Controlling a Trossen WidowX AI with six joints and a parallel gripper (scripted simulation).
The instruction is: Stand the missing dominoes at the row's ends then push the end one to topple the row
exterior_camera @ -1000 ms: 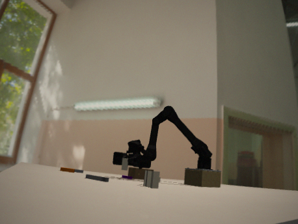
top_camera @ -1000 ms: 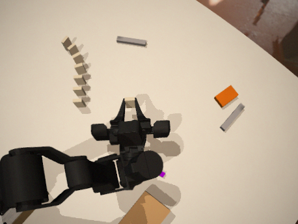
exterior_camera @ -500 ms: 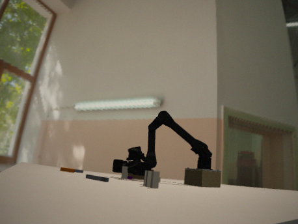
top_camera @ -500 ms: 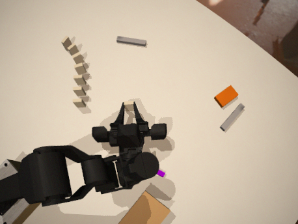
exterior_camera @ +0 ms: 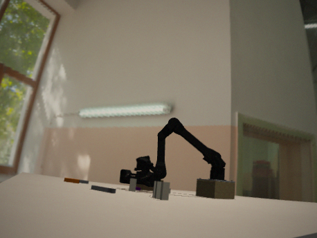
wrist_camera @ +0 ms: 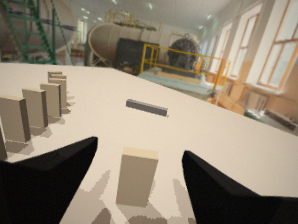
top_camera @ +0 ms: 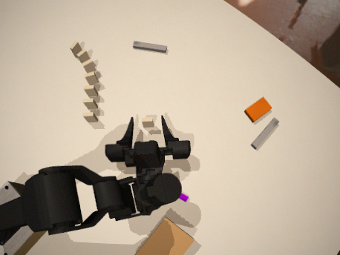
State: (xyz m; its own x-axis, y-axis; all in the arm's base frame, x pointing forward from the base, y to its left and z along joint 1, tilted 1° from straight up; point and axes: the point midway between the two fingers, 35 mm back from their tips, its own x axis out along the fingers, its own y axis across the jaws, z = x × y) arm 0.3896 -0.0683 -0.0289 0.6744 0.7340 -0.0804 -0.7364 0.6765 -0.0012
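My gripper tip is now 240 mm to the left of the box, 190 mm past it and 20 mm above it. Round my gripper tip: orange block: 220 mm ahead, 180 mm to the right, 40 mm below; then purple bar: 160 mm to the right, 80 mm behind, 40 mm below.
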